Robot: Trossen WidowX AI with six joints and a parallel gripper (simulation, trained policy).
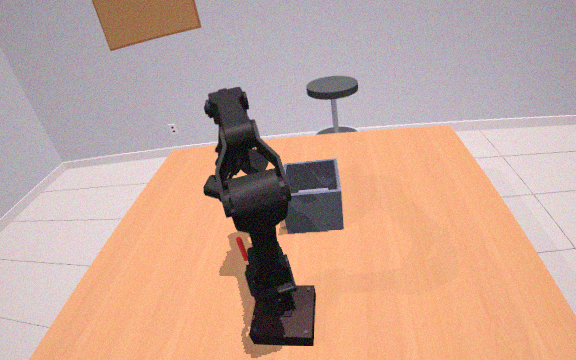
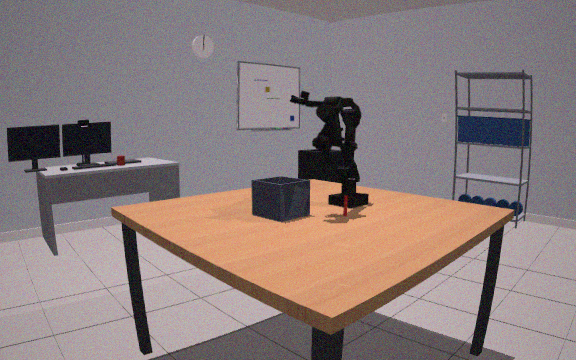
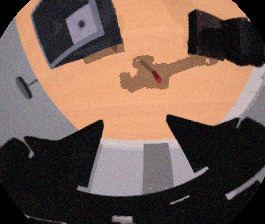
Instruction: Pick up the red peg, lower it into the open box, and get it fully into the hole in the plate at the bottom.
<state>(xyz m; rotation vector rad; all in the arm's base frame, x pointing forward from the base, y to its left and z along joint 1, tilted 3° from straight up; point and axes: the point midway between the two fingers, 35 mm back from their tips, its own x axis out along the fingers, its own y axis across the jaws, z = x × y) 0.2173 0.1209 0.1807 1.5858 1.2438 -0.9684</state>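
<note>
My gripper tip is 60 mm past the red peg, 10 mm to the left of it and 160 mm above it. Round my gripper tip: plate (120 mm ahead, 190 mm to the right, 160 mm below).
</note>
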